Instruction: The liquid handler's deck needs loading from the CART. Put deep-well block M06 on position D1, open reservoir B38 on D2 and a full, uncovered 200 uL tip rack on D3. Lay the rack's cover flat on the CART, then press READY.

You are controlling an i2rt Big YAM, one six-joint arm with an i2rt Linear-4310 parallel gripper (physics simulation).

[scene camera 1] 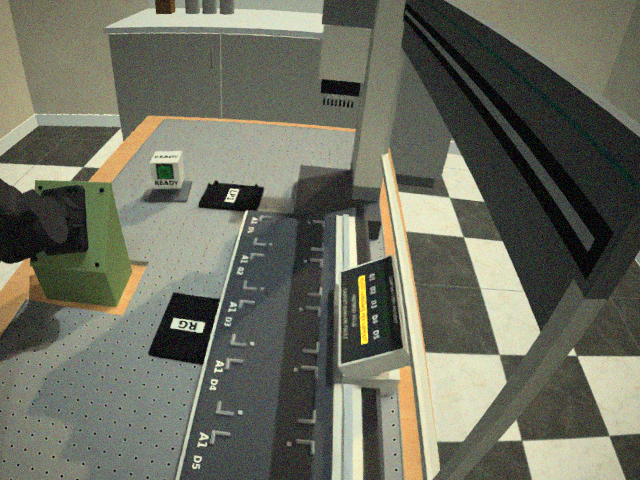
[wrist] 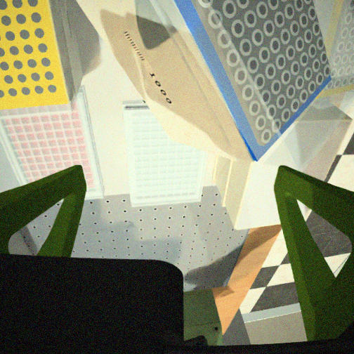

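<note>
In the wrist view my gripper (wrist: pixel 179 175) is open, with nothing between its fingers. Beyond the fingertips, on the pale cart (wrist: pixel 111 165), are a pink-welled plate (wrist: pixel 50 147) and a clear-welled plate (wrist: pixel 166 160). A yellow tip rack (wrist: pixel 27 55) is at upper left. A blue-edged rack (wrist: pixel 270 60) under a clear cover stands at upper right, on a tan box (wrist: pixel 155 75) marked 1000. No M06 or B38 label is readable. In scene camera 1 deck positions D1 (scene camera 1: pixel 280 232), D2 (scene camera 1: pixel 273 271) and D3 (scene camera 1: pixel 266 325) are empty. The READY button (scene camera 1: pixel 164 171) stands behind the deck.
Black pads LP1 (scene camera 1: pixel 222 201) and RG (scene camera 1: pixel 175 338) lie beside the deck. A tilted screen (scene camera 1: pixel 369 310) stands along its right side. A grey column (scene camera 1: pixel 379 103) and a dark overhead beam (scene camera 1: pixel 522 134) rise there. The green arm mount (scene camera 1: pixel 111 248) is at left.
</note>
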